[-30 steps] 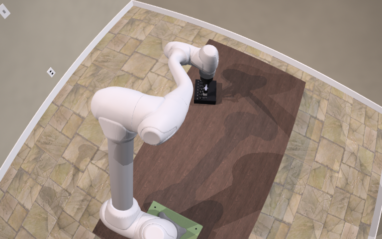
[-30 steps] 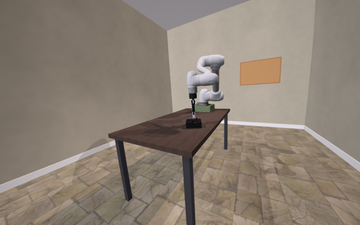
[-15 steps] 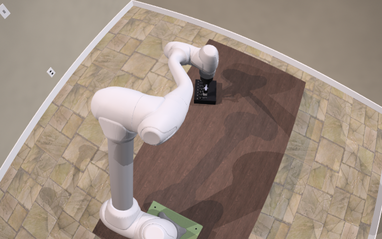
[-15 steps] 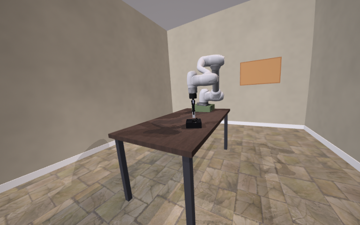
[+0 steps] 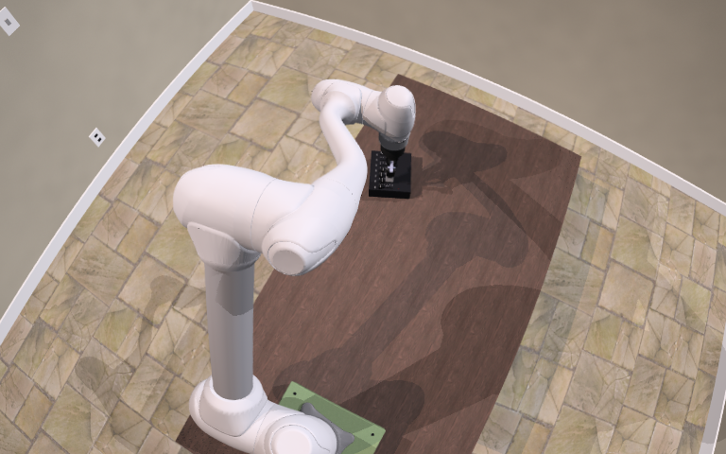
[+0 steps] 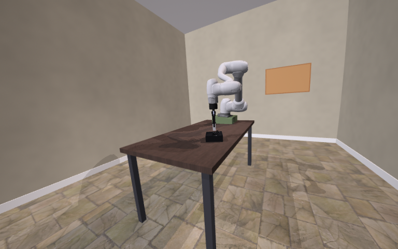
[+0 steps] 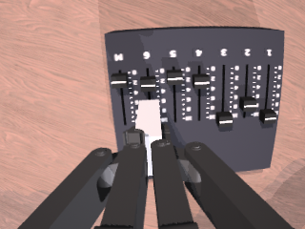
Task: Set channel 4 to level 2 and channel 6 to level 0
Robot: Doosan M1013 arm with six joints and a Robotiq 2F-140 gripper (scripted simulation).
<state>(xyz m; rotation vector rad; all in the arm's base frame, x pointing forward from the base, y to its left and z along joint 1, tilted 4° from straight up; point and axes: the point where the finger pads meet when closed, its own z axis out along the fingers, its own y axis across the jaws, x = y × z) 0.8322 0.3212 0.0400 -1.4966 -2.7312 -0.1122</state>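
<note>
My hand is 4 cm above the channel 6 fader cap, 2 cm to the right of it and 1 cm past it. Round my hand: channel 4 fader cap 4 cm to the left, 4 cm below, 2 cm ahead; channel 5 fader cap 4 cm to the left, 4 cm below.
</note>
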